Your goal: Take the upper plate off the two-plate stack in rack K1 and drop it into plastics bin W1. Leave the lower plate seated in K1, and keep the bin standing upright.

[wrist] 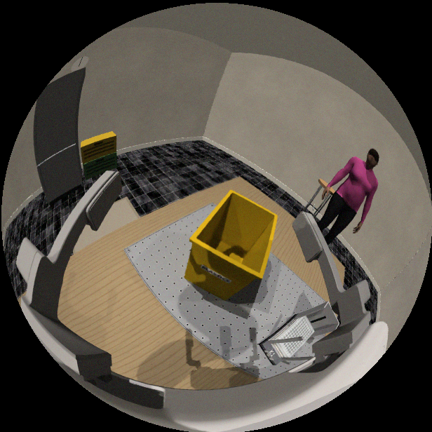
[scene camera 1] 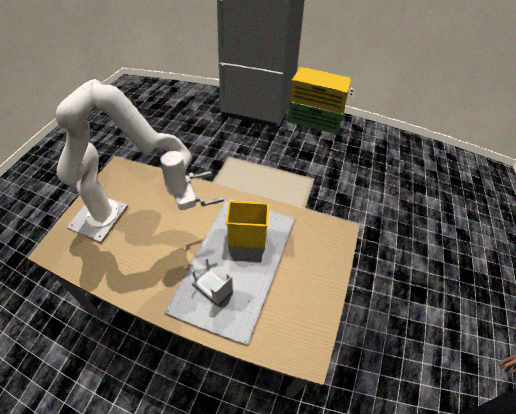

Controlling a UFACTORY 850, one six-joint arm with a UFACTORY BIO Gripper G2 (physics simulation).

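My gripper (scene camera 1: 216, 187) (wrist: 207, 215) is open with nothing between its fingers, high above the table, to the left of and behind the bin in the scene view. The yellow plastics bin W1 (scene camera 1: 247, 236) (wrist: 204, 259) stands upright on the grey perforated board (scene camera 1: 265, 300) (wrist: 160, 270). Rack K1 (scene camera 1: 223, 291) (wrist: 328, 324) stands on the same board, nearer the scene camera, and is apart from the gripper. White plates (scene camera 1: 214, 278) (wrist: 296, 337) lie in the rack; the two layers cannot be told apart. The bin's floor is partly in shadow.
The wooden table (scene camera 1: 310, 280) (wrist: 100, 300) carries the board and the arm's base. A tall grey cabinet (scene camera 1: 255, 90) (wrist: 57, 130) and yellow and green boxes (scene camera 1: 320, 92) (wrist: 99, 155) stand beyond it. A person in pink (wrist: 356, 190) stands beyond the table.
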